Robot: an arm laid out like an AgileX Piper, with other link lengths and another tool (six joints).
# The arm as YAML. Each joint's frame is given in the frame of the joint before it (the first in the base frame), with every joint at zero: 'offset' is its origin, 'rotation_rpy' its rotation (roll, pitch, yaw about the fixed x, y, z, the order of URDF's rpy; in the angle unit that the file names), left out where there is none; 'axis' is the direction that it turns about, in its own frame. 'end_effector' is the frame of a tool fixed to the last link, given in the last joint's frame.
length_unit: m
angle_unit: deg
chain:
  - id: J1
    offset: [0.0, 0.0, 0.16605]
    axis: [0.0, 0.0, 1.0]
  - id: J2
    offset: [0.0, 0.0, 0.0]
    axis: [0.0, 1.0, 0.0]
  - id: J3
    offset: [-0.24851, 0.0, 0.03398]
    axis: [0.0, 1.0, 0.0]
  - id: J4
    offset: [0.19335, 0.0, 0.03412]
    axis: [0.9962, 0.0, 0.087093]
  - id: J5
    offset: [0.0, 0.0, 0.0]
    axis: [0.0, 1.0, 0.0]
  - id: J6
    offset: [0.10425, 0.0, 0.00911]
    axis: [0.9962, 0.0, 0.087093]
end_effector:
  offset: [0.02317, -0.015, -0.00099]
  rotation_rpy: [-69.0, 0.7, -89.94]
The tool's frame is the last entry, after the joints.
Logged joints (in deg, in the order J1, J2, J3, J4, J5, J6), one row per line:
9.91 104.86 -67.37 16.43 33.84 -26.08
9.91 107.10 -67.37 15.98 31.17 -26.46
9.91 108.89 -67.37 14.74 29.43 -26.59
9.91 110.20 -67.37 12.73 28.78 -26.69
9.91 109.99 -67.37 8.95 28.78 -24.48
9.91 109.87 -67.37 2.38 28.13 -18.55
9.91 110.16 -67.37 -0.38 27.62 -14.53
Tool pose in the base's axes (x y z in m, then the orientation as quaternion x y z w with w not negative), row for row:
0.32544 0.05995 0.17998 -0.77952 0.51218 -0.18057 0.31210
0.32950 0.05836 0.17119 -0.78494 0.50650 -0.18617 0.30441
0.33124 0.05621 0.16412 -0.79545 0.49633 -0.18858 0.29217
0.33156 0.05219 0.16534 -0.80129 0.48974 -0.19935 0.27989
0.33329 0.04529 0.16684 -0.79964 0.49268 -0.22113 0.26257
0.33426 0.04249 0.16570 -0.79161 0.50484 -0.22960 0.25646
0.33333 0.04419 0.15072 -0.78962 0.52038 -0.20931 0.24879
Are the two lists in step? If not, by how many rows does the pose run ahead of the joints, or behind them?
The pose runs 1 row ahead of the joints: the pose in row i belongs to the joints in row i + 1.
